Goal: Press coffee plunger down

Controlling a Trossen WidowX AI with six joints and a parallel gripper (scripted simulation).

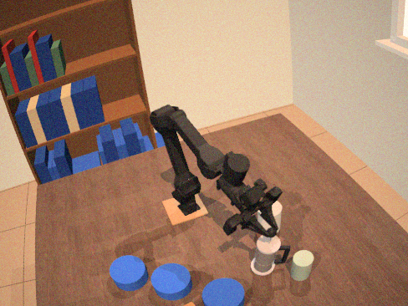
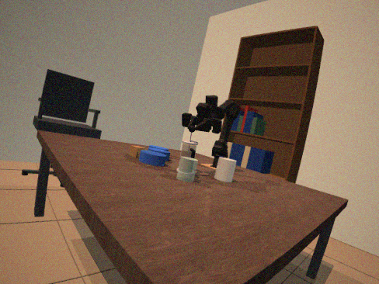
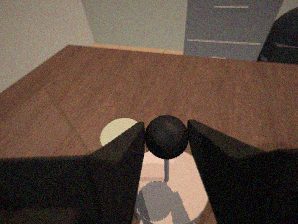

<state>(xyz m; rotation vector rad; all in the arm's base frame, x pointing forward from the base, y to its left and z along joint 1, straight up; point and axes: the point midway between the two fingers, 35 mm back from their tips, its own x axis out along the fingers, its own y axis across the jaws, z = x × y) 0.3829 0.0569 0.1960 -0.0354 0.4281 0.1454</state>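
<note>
Right now the glass coffee press is 10 cm below my gripper tip, 1 cm to the left of it and 1 cm behind it.
</note>
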